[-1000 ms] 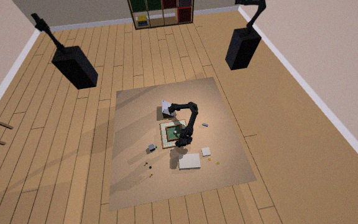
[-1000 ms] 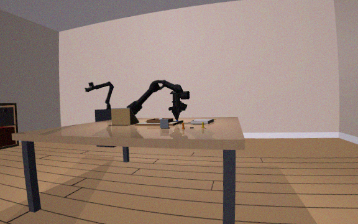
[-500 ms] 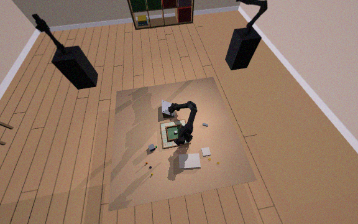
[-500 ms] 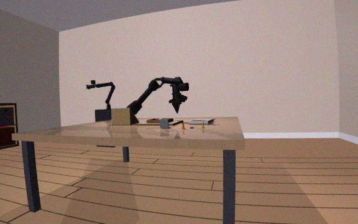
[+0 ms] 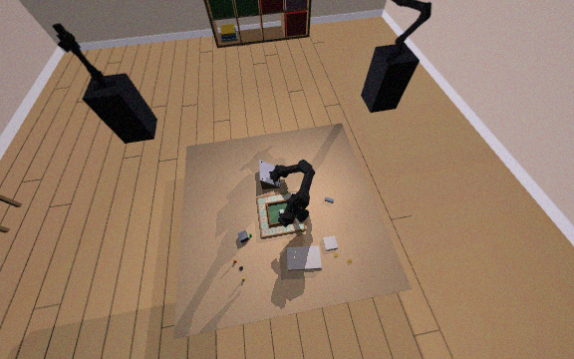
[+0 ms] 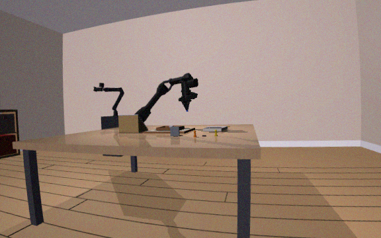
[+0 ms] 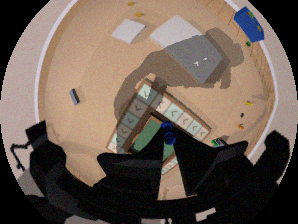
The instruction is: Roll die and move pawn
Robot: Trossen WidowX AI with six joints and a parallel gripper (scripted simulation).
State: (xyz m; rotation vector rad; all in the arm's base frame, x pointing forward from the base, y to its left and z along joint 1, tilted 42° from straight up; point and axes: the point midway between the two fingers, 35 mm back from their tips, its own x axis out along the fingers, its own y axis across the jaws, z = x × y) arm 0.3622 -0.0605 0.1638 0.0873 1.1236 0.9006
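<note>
The die lies 120 mm below my gripper tip, 110 mm behind it and 50 mm to the right of it. The rest, counted from my gripper tip: blue pawn: 10 mm above; white sheet: 200 mm ahead, 140 mm below, 20 mm to the left; green dice tray: 140 mm below, 110 mm behind, 70 mm to the right.
</note>
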